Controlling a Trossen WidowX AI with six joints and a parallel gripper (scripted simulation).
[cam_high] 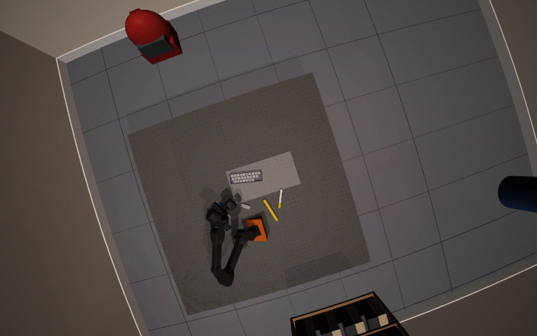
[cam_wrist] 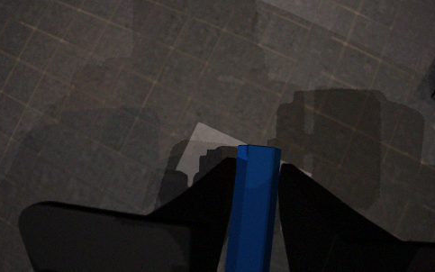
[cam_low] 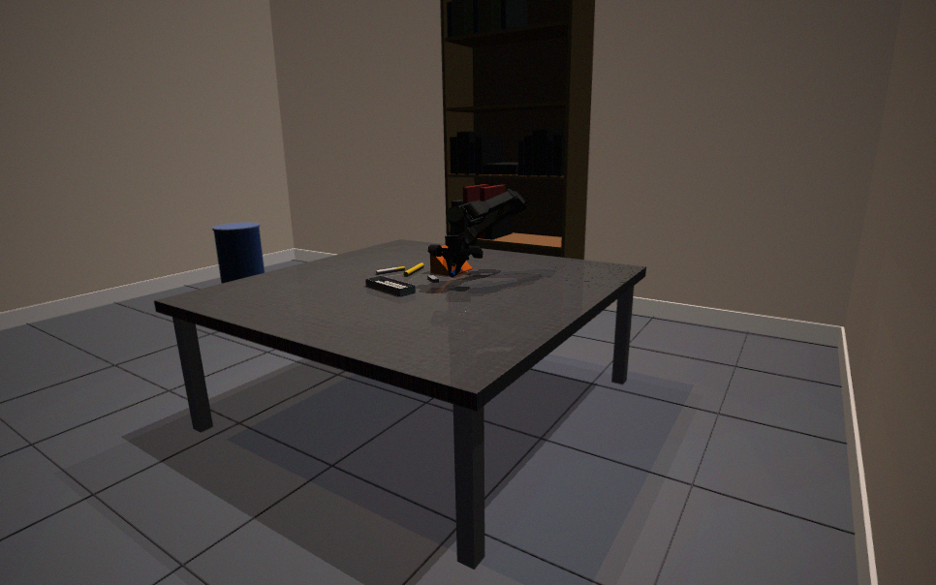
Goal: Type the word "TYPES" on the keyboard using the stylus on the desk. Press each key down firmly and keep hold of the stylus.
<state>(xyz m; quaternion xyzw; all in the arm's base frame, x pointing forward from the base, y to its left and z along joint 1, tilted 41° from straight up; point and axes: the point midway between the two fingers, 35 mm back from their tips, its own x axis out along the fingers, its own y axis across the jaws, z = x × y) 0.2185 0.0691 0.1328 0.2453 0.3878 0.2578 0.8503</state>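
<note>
Right now the blue stylus is 7 cm behind my gripper tip and 2 cm to the right of it. Also, from my gripper tip: yellow stick 27 cm to the right, 16 cm behind, 4 cm below; then small grey block 13 cm to the right, 8 cm behind, 5 cm below; then grey tip 10 cm behind, 3 cm to the right.
</note>
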